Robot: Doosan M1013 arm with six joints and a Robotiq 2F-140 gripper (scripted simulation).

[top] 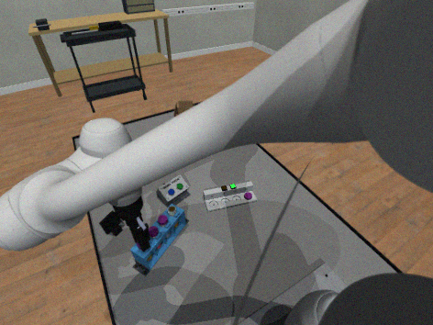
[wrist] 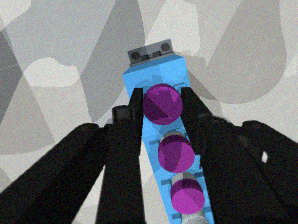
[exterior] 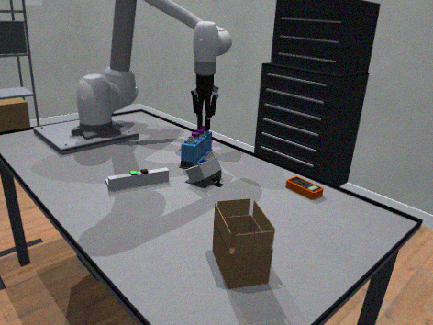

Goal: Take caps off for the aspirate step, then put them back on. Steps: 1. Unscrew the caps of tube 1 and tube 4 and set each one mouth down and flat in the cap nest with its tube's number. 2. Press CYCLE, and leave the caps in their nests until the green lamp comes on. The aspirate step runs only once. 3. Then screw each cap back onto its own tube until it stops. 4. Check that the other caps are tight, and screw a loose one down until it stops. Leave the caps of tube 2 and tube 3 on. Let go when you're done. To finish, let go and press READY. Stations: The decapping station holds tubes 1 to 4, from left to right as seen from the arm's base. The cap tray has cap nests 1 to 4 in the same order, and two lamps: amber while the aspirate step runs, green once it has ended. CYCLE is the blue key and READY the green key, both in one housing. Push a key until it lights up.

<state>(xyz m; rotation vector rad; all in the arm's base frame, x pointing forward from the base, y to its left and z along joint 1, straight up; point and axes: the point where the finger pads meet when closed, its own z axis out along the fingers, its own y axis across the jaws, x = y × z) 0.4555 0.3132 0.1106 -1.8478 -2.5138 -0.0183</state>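
The purple cap is 30 mm below my hand. Round my hand: grey key housing (230 mm ahead, 190 mm to the right, 90 mm below); then green ready key (220 mm ahead, 210 mm to the right, 70 mm below); then blue cycle key (210 mm ahead, 170 mm to the right, 70 mm below).
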